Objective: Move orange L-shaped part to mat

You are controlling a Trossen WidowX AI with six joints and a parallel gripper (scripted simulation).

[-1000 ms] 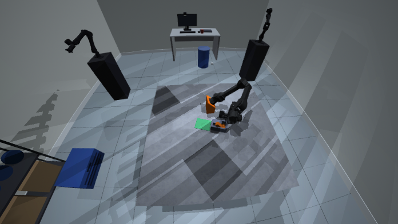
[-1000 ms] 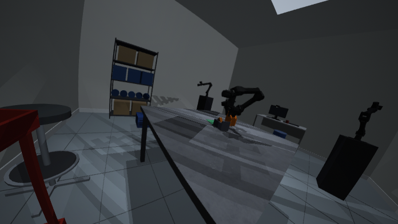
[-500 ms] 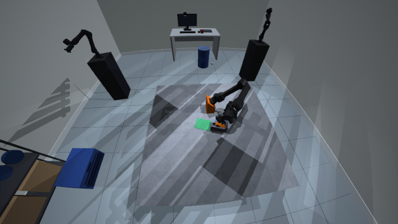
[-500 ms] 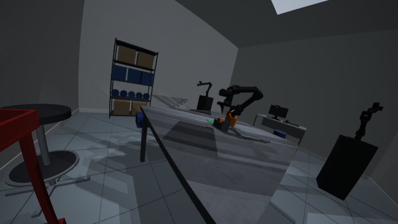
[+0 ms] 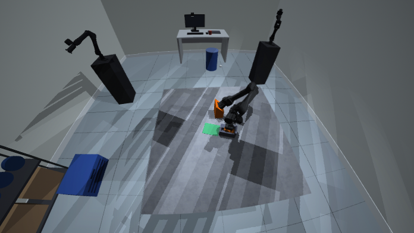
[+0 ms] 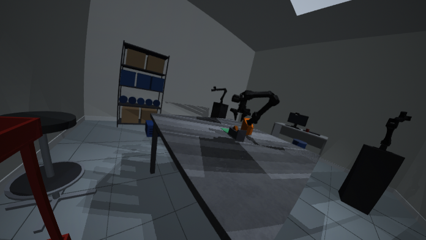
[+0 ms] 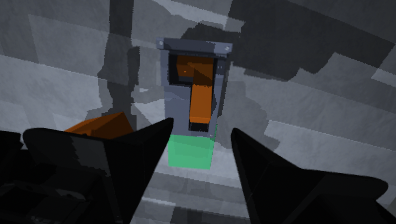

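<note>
Now: gripper tip 3 cm to the right of the orange L-shaped part and 11 cm above it. Also, from my gripper tip: green mat (7 cm behind, 13 cm to the right, 16 cm below).
</note>
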